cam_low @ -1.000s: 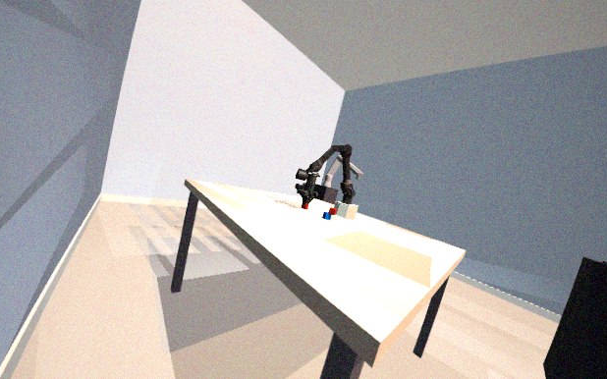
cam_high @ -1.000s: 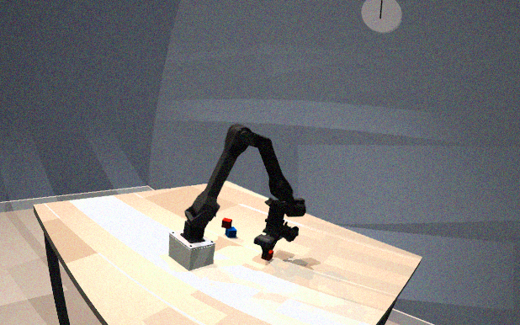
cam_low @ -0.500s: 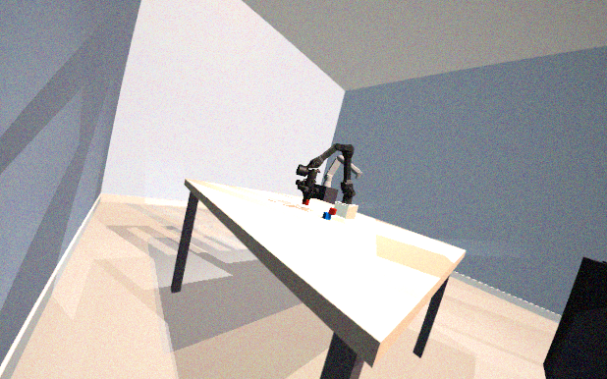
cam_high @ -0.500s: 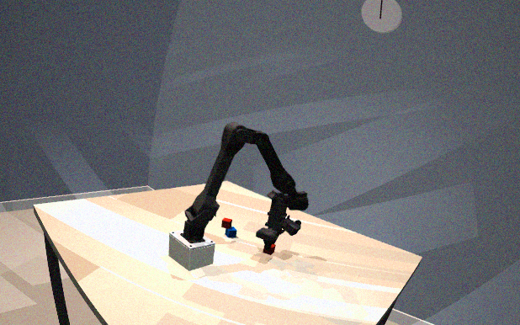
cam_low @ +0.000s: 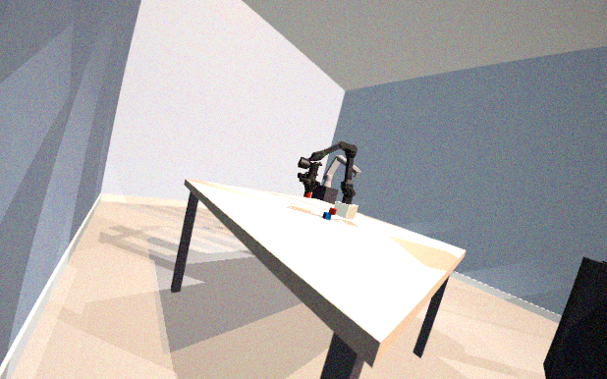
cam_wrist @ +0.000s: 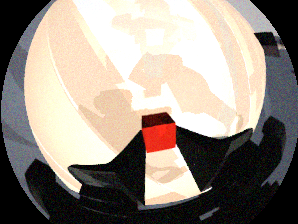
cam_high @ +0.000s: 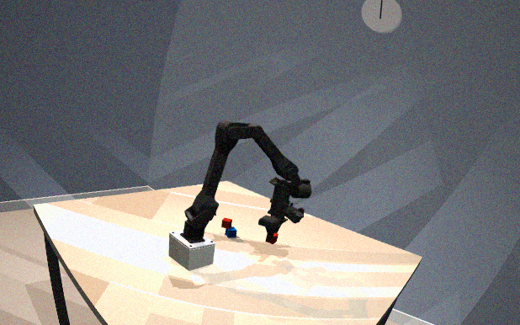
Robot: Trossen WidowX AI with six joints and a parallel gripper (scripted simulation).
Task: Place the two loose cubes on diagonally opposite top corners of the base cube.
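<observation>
Now: gripper tip 23 cm to the right of the red cube and 4 cm above it. Round my gripper tip: blue cube: 21 cm to the left, 7 cm below, 1 cm ahead.
</observation>
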